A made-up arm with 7 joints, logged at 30 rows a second.
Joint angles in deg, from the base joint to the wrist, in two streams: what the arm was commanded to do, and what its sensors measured. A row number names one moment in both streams.
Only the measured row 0 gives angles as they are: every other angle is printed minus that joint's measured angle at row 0.
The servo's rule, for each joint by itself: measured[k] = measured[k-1] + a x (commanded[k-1-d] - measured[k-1]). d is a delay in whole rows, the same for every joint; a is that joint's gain. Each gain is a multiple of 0.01, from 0.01 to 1. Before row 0 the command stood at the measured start. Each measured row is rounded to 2 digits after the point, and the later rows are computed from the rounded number. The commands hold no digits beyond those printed.
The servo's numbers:
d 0
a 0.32 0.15 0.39 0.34 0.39 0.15 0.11
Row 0, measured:
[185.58 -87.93 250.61 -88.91 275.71 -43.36 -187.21]
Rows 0 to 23, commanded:
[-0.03 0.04 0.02 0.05 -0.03 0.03 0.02]
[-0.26 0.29 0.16 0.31 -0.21 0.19 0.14]
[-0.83 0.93 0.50 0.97 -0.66 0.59 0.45]
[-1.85 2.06 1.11 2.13 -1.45 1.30 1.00]
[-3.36 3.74 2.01 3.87 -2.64 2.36 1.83]
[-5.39 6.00 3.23 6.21 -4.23 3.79 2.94]
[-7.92 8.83 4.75 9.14 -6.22 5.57 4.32]
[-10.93 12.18 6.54 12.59 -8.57 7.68 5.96]
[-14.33 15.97 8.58 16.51 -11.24 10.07 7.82]
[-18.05 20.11 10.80 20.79 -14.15 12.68 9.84]
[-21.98 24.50 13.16 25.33 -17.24 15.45 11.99]
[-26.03 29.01 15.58 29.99 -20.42 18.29 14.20]
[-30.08 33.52 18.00 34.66 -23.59 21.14 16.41]
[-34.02 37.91 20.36 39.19 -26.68 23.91 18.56]
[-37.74 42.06 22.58 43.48 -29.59 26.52 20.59]
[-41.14 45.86 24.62 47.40 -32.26 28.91 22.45]
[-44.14 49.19 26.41 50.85 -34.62 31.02 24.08]
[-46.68 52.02 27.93 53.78 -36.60 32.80 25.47]
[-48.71 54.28 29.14 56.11 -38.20 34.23 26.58]
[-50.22 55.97 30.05 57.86 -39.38 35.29 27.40]
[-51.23 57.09 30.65 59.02 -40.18 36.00 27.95]
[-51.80 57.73 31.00 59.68 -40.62 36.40 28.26]
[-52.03 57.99 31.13 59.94 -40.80 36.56 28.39]
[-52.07 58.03 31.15 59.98 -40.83 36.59 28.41]
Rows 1 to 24, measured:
[-0.01 0.01 0.01 0.02 -0.01 0.00 0.00]
[-0.09 0.05 0.07 0.12 -0.09 0.03 0.02]
[-0.33 0.18 0.24 0.41 -0.31 0.11 0.07]
[-0.82 0.46 0.58 0.99 -0.75 0.29 0.17]
[-1.63 0.95 1.14 1.97 -1.49 0.60 0.35]
[-2.83 1.71 1.96 3.41 -2.56 1.08 0.63]
[-4.46 2.78 3.05 5.36 -3.99 1.75 1.04]
[-6.53 4.19 4.41 7.82 -5.78 2.64 1.58]
[-9.03 5.96 6.04 10.77 -7.91 3.75 2.27]
[-11.92 8.08 7.90 14.18 -10.34 5.09 3.10]
[-15.14 10.54 9.95 17.97 -13.03 6.64 4.08]
[-18.62 13.31 12.15 22.06 -15.91 8.39 5.19]
[-22.29 16.34 14.43 26.34 -18.91 10.30 6.42]
[-26.04 19.58 16.74 30.71 -21.94 12.34 7.76]
[-29.78 22.95 19.02 35.05 -24.92 14.47 9.17]
[-33.42 26.39 21.20 39.25 -27.78 16.64 10.63]
[-36.85 29.81 23.23 43.19 -30.45 18.80 12.11]
[-40.00 33.14 25.06 46.79 -32.85 20.90 13.58]
[-42.79 36.31 26.65 49.96 -34.94 22.90 15.01]
[-45.17 39.26 27.98 52.65 -36.67 24.76 16.37]
[-47.11 41.93 29.02 54.82 -38.04 26.45 17.64]
[-48.61 44.30 29.79 56.47 -39.05 27.94 18.81]
[-49.70 46.35 30.31 57.65 -39.73 29.23 19.86]
[-50.46 48.10 30.64 58.44 -40.16 30.33 20.80]

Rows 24 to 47, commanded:
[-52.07 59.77 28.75 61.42 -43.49 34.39 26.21]
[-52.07 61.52 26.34 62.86 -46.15 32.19 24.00]
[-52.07 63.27 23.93 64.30 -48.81 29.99 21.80]
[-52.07 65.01 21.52 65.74 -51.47 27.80 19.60]
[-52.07 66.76 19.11 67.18 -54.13 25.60 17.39]
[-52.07 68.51 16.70 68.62 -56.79 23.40 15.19]
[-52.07 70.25 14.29 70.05 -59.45 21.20 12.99]
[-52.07 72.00 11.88 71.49 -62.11 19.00 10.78]
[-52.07 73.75 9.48 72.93 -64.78 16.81 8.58]
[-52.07 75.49 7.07 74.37 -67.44 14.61 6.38]
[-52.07 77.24 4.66 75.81 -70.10 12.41 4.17]
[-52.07 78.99 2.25 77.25 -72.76 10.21 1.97]
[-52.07 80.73 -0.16 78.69 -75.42 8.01 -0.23]
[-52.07 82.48 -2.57 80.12 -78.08 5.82 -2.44]
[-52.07 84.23 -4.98 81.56 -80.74 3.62 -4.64]
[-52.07 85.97 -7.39 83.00 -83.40 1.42 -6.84]
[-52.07 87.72 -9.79 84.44 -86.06 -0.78 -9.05]
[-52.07 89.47 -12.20 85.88 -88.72 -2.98 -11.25]
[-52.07 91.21 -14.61 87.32 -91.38 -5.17 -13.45]
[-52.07 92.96 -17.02 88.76 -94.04 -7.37 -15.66]
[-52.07 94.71 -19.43 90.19 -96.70 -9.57 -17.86]
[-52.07 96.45 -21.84 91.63 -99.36 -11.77 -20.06]
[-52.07 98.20 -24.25 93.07 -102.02 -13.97 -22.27]
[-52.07 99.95 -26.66 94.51 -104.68 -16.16 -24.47]
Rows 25 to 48, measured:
[-50.98 49.85 29.90 59.45 -41.46 30.94 21.40]
[-51.33 51.60 28.51 60.61 -43.29 31.13 21.69]
[-51.57 53.35 26.72 61.86 -45.44 30.96 21.70]
[-51.73 55.10 24.69 63.18 -47.79 30.49 21.47]
[-51.84 56.85 22.51 64.54 -50.26 29.76 21.02]
[-51.91 58.60 20.24 65.93 -52.81 28.81 20.38]
[-51.96 60.35 17.92 67.33 -55.40 27.67 19.57]
[-52.00 62.10 15.56 68.74 -58.02 26.37 18.60]
[-52.02 63.85 13.19 70.16 -60.66 24.94 17.50]
[-52.04 65.60 10.80 71.59 -63.30 23.39 16.28]
[-52.05 67.35 8.41 73.02 -65.95 21.74 14.95]
[-52.06 69.10 6.01 74.46 -68.61 20.01 13.52]
[-52.06 70.84 3.60 75.90 -71.27 18.21 12.01]
[-52.06 72.59 1.19 77.33 -73.93 16.35 10.42]
[-52.06 74.34 -1.22 78.77 -76.59 14.44 8.76]
[-52.06 76.08 -3.63 80.21 -79.25 12.49 7.04]
[-52.06 77.83 -6.03 81.65 -81.91 10.50 5.27]
[-52.06 79.58 -8.44 83.09 -84.57 8.48 3.45]
[-52.06 81.32 -10.85 84.53 -87.23 6.43 1.59]
[-52.06 83.07 -13.26 85.97 -89.89 4.36 -0.31]
[-52.06 84.82 -15.67 87.40 -92.55 2.27 -2.24]
[-52.06 86.56 -18.08 88.84 -95.21 0.16 -4.20]
[-52.06 88.31 -20.49 90.28 -97.87 -1.96 -6.19]
[-52.06 90.06 -22.90 91.72 -100.53 -4.09 -8.20]

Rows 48 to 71, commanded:
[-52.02 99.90 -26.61 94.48 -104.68 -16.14 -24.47]
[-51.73 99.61 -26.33 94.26 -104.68 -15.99 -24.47]
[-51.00 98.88 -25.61 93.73 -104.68 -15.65 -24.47]
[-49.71 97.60 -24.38 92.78 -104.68 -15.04 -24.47]
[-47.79 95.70 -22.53 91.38 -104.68 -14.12 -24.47]
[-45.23 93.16 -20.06 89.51 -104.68 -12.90 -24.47]
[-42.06 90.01 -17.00 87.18 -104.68 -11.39 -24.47]
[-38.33 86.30 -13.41 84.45 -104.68 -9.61 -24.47]
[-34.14 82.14 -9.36 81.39 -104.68 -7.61 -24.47]
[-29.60 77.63 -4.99 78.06 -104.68 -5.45 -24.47]
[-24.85 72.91 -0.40 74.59 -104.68 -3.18 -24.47]
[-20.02 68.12 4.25 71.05 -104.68 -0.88 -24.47]
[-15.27 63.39 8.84 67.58 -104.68 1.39 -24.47]
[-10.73 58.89 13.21 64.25 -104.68 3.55 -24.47]
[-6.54 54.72 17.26 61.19 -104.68 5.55 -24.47]
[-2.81 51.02 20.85 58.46 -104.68 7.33 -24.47]
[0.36 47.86 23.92 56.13 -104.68 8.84 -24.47]
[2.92 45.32 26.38 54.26 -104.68 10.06 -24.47]
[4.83 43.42 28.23 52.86 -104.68 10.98 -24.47]
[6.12 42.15 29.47 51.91 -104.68 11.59 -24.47]
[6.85 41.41 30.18 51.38 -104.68 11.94 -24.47]
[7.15 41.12 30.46 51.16 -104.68 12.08 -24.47]
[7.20 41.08 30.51 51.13 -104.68 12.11 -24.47]
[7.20 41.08 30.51 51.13 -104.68 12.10 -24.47]
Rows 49 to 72, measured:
[-52.05 91.54 -24.35 92.66 -102.15 -5.90 -9.99]
[-51.95 92.75 -25.12 93.20 -103.14 -7.41 -11.58]
[-51.65 93.67 -25.31 93.38 -103.74 -8.65 -13.00]
[-51.03 94.26 -24.95 93.18 -104.11 -9.61 -14.26]
[-49.99 94.48 -24.01 92.57 -104.33 -10.29 -15.38]
[-48.47 94.28 -22.47 91.53 -104.47 -10.68 -16.38]
[-46.42 93.64 -20.34 90.05 -104.55 -10.79 -17.27]
[-43.83 92.54 -17.64 88.15 -104.60 -10.61 -18.06]
[-40.73 90.98 -14.41 85.85 -104.63 -10.16 -18.77]
[-37.17 88.98 -10.74 83.20 -104.65 -9.45 -19.40]
[-33.23 86.57 -6.71 80.27 -104.66 -8.51 -19.96]
[-29.00 83.80 -2.44 77.14 -104.67 -7.37 -20.46]
[-24.61 80.74 1.96 73.89 -104.67 -6.06 -20.90]
[-20.17 77.46 6.35 70.61 -104.67 -4.62 -21.29]
[-15.81 74.05 10.60 67.41 -104.67 -3.09 -21.64]
[-11.65 70.60 14.60 64.37 -104.67 -1.53 -21.95]
[-7.81 67.19 18.23 61.57 -104.67 0.03 -22.23]
[-4.38 63.91 21.41 59.08 -104.67 1.53 -22.48]
[-1.43 60.84 24.07 56.97 -104.67 2.95 -22.70]
[0.99 58.04 26.18 55.25 -104.67 4.25 -22.89]
[2.87 55.55 27.74 53.93 -104.67 5.40 -23.06]
[4.24 53.39 28.80 52.99 -104.67 6.40 -23.22]
[5.19 51.54 29.47 52.36 -104.67 7.26 -23.36]
[5.83 49.97 29.88 51.94 -104.67 7.99 -23.48]

